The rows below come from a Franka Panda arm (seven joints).
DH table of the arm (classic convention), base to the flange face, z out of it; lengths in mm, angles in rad. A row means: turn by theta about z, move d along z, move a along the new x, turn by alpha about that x. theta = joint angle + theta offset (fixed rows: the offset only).
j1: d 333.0, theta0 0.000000, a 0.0, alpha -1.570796
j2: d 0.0, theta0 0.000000, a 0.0, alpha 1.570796
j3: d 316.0, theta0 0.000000, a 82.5, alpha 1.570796
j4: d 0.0, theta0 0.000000, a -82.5, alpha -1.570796
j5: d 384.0, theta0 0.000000, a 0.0, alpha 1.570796
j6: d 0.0, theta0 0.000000, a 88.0, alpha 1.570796
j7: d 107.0, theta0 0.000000, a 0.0, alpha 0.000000
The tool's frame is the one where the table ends.
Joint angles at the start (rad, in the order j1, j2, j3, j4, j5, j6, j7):
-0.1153 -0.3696 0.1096 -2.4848 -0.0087 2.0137 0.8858
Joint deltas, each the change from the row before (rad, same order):
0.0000 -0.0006 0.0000 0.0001 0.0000 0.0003 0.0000
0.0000 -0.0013 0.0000 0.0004 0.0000 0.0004 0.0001
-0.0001 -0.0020 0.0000 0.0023 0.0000 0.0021 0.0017
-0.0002 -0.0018 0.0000 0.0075 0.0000 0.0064 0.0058
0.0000 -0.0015 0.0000 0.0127 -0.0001 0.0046 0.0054
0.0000 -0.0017 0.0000 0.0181 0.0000 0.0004 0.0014
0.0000 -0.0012 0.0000 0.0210 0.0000 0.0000 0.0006
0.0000 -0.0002 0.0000 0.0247 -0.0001 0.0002 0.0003
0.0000 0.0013 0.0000 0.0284 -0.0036 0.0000 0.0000
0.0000 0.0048 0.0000 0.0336 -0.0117 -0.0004 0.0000
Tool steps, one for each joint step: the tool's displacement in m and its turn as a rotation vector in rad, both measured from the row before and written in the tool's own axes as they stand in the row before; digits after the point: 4 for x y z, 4 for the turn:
0.0000 0.0000 -0.0003 0.0007 0.0007 0.0000
0.0000 0.0000 -0.0007 0.0015 0.0014 0.0002
0.0003 -0.0003 -0.0021 0.0048 0.0042 0.0019
0.0013 -0.0014 -0.0048 0.0121 0.0100 0.0062
0.0018 -0.0021 -0.0070 0.0145 0.0120 0.0055
0.0022 -0.0026 -0.0093 0.0157 0.0127 0.0016
0.0026 -0.0031 -0.0104 0.0173 0.0139 0.0008
0.0031 -0.0037 -0.0117 0.0195 0.0157 0.0005
0.0038 -0.0043 -0.0128 0.0193 0.0194 -0.0014
0.0051 -0.0051 -0.0137 0.0159 0.0257 -0.0049

